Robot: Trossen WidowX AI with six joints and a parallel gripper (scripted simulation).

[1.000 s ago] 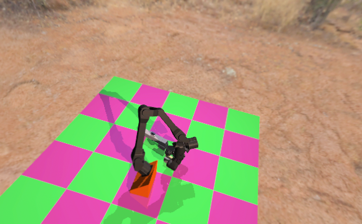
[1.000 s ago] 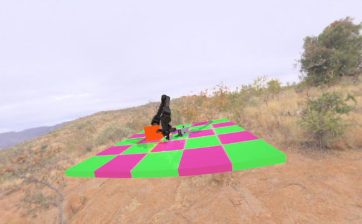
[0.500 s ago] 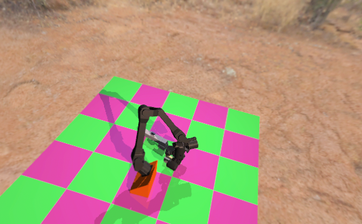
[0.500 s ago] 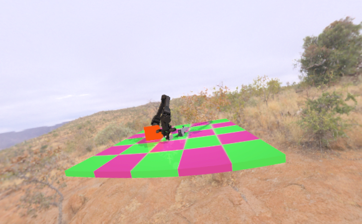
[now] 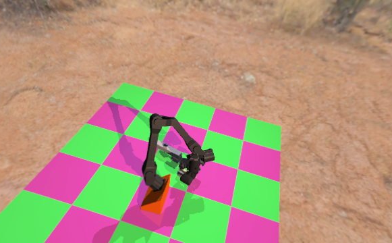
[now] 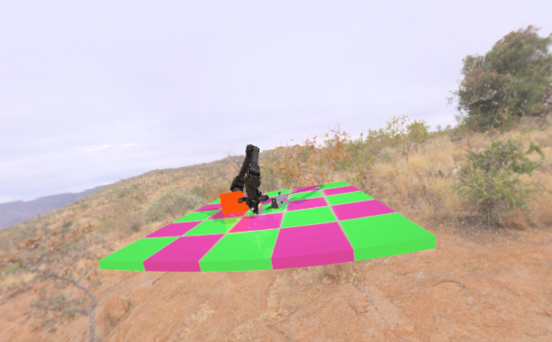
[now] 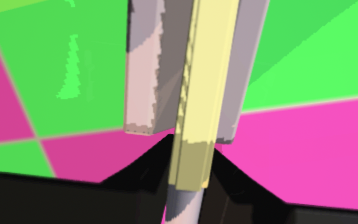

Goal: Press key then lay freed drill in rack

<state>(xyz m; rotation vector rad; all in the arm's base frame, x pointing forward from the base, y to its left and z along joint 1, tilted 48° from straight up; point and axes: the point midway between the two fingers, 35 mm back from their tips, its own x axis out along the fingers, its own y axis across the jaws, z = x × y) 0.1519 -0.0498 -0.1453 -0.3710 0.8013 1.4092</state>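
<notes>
My gripper tip is now 1 cm short of the pale cylindrical drill, 4 cm to the right of it and 3 cm below it. Also, from my gripper tip: dark key 14 cm ahead, 21 cm to the left, 4 cm above; then grey housing block 13 cm ahead, 19 cm to the left, 2 cm above; then grey rack 1 cm ahead, 5 cm to the left, 1 cm above.
</notes>
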